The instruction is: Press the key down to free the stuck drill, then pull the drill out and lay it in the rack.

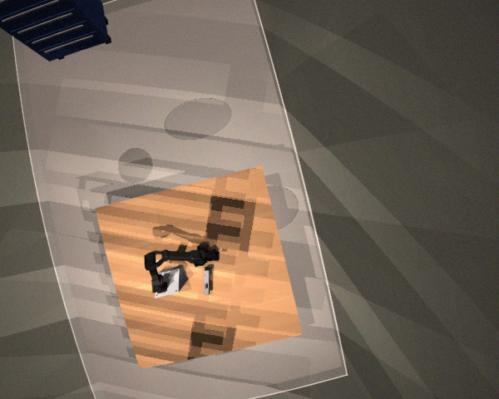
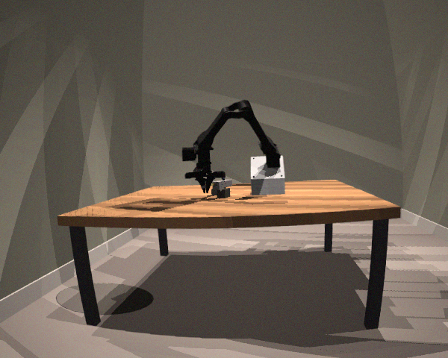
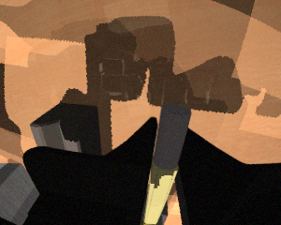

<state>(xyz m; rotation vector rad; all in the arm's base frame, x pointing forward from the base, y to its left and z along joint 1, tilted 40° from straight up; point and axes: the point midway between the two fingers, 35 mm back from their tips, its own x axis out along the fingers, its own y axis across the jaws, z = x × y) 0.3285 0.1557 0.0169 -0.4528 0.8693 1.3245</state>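
The small dark block lies 80 mm behind my gripper tip and 10 mm to the right of it. The rest, counted from my gripper tip: narrow grey fixture 60 mm behind, 190 mm to the right, 20 mm above.
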